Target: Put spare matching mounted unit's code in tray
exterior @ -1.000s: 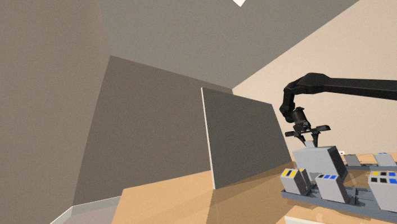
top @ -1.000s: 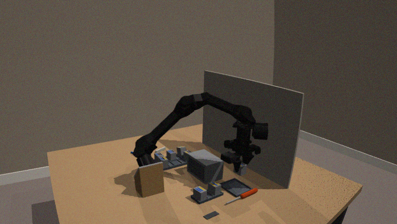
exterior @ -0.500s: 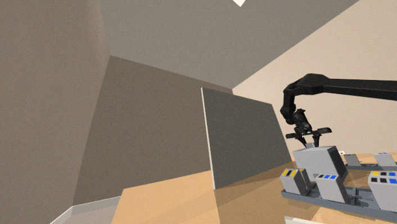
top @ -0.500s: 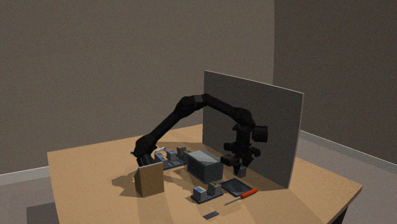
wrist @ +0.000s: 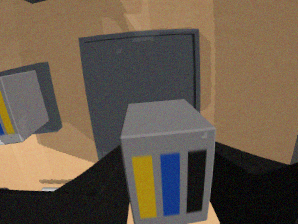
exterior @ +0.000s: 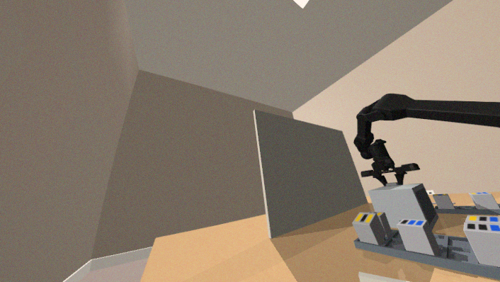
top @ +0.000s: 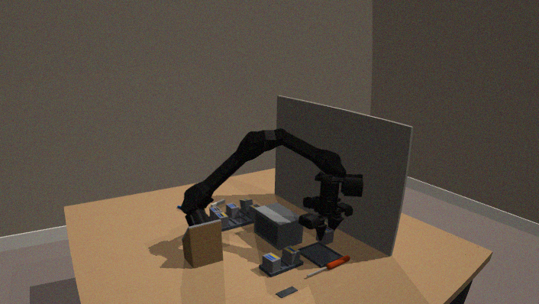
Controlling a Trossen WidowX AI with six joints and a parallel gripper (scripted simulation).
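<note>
Right now the dark tray is 1 cm behind my gripper tip, 1 cm to the left of it and 6 cm below it. The rest, counted from my gripper tip: white panel: 21 cm ahead, 16 cm to the left, 16 cm above; grey spare: 2 cm above; grey mounted unit: 2 cm behind, 20 cm to the left, 2 cm below.
</note>
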